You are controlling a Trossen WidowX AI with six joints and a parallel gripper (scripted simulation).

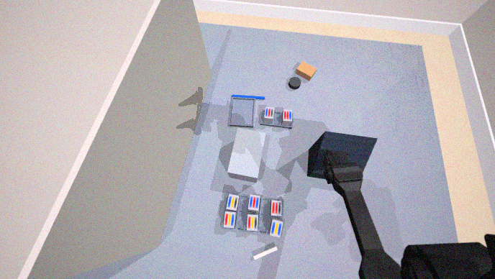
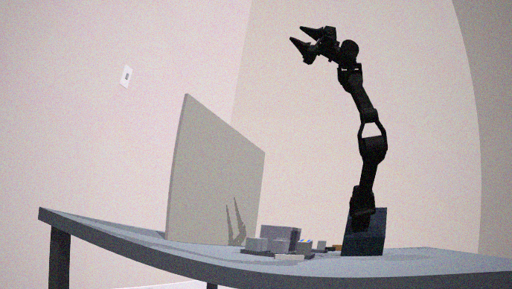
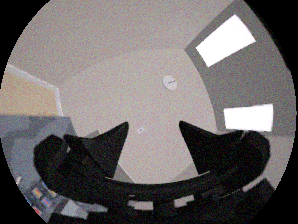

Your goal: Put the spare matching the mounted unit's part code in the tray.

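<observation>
My gripper tip is 80 mm short of the grey spare, 70 mm to the left of it and 650 mm above it. Round my gripper tip: mounted unit: 60 mm ahead, 280 mm to the right, 640 mm below; dark puck: 90 mm behind, 650 mm to the right, 680 mm below; tall panel: 300 mm ahead, 290 mm to the right, 460 mm below.
</observation>
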